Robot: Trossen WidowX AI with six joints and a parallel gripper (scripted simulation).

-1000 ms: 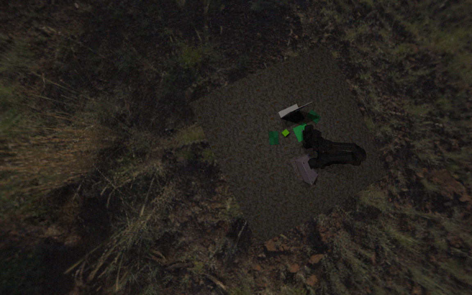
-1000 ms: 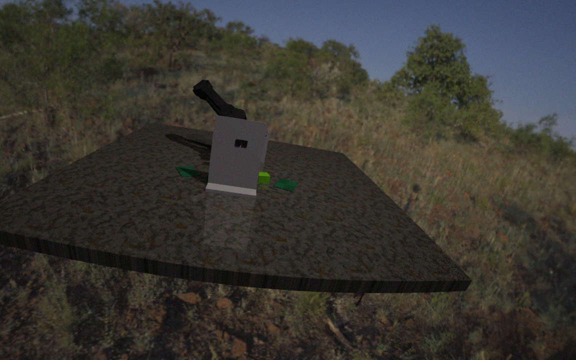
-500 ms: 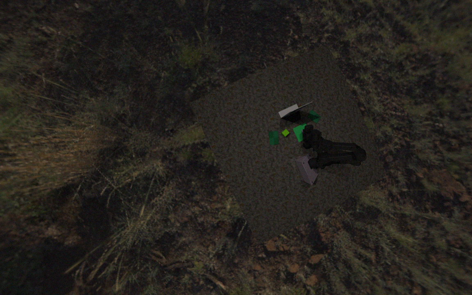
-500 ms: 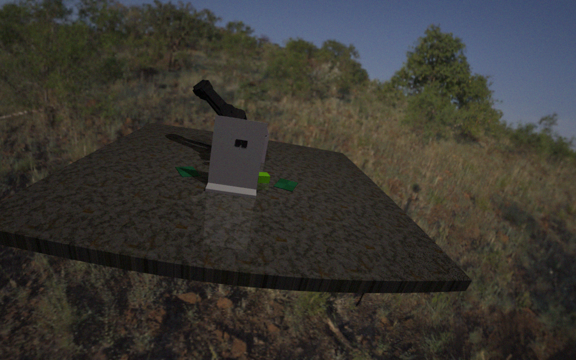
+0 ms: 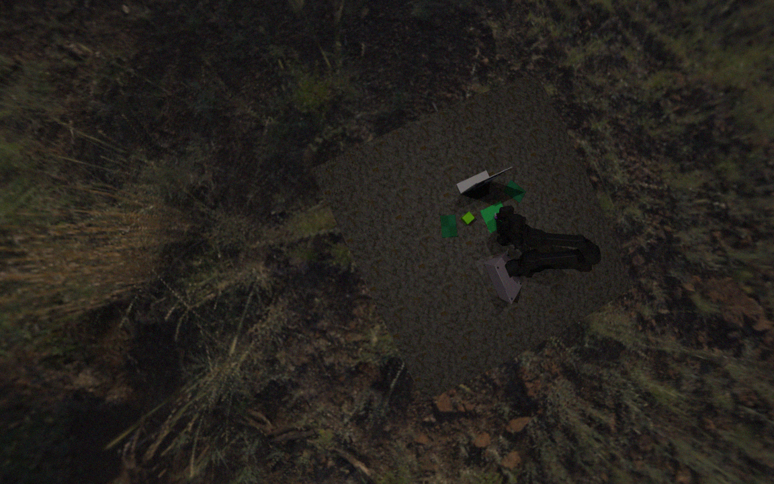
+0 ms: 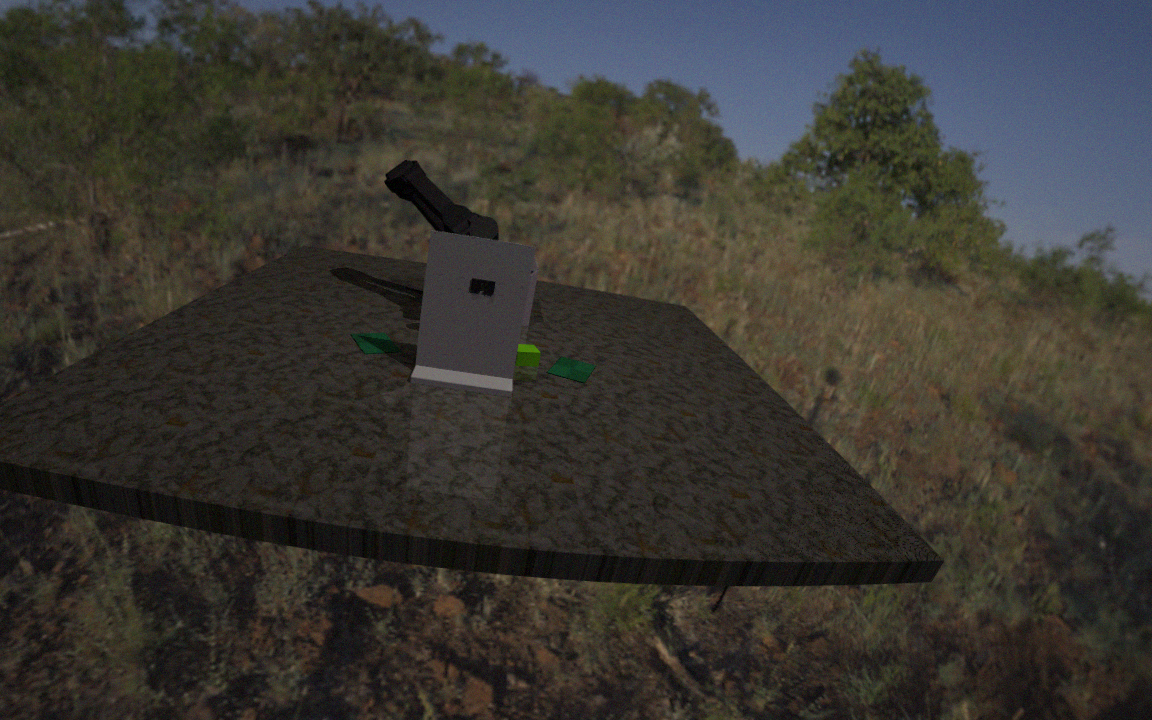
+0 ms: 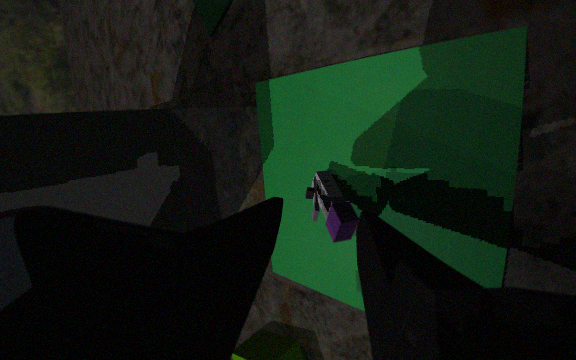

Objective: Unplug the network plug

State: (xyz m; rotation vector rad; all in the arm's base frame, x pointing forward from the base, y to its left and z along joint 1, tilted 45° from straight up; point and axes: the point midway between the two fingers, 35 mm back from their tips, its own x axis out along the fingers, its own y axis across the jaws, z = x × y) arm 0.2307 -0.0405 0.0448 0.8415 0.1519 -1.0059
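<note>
Now: gripper tip 1 cm short of the network plug and 1 cm above it. Also, from my gripper tip: upright panel (18 cm ahead, 3 cm to the left, 8 cm above).
</note>
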